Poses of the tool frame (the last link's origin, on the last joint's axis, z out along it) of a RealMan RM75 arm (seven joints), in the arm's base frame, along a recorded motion.
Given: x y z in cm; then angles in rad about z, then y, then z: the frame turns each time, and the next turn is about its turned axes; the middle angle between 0 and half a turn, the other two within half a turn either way.
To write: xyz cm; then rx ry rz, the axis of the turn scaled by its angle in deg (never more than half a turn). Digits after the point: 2 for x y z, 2 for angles.
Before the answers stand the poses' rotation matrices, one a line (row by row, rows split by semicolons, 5 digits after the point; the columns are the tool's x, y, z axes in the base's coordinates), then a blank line. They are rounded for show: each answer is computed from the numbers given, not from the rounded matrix.
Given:
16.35 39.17 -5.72 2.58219 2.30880 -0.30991
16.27 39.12 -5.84 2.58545 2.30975 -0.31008
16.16 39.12 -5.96 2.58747 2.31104 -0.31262
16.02 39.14 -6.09 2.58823 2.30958 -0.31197
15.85 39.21 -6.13 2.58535 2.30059 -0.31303
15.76 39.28 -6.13 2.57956 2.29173 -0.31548
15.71 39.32 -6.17 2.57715 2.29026 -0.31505
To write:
0.70493 -0.33149 -0.62705; -0.08155 -0.91608 0.39260; -0.70457 -0.22562 -0.67281
0.70582 -0.32820 -0.62778; -0.07945 -0.91729 0.39022; -0.70392 -0.22555 -0.67351
0.70758 -0.32430 -0.62783; -0.07617 -0.91830 0.38849; -0.70252 -0.22707 -0.67447
0.70655 -0.32434 -0.62896; -0.07569 -0.91832 0.38853; -0.70360 -0.22691 -0.67339
0.70128 -0.32798 -0.63295; -0.07340 -0.91638 0.39352; -0.70909 -0.22951 -0.66672
0.69633 -0.33330 -0.63564; -0.07186 -0.91356 0.40031; -0.71412 -0.23307 -0.66009
0.69512 -0.33609 -0.63549; -0.07337 -0.91254 0.40236; -0.71514 -0.23307 -0.65898

16.35 39.17 -5.72 -147.70 18.52 59.71
16.27 39.12 -5.84 -147.82 18.28 59.71
16.16 39.12 -5.96 -147.92 17.95 59.63
16.02 39.14 -6.09 -147.87 17.93 59.74
15.85 39.21 -6.13 -147.36 18.01 60.21
15.76 39.28 -6.13 -146.78 18.19 60.59
15.71 39.32 -6.17 -146.65 18.38 60.63

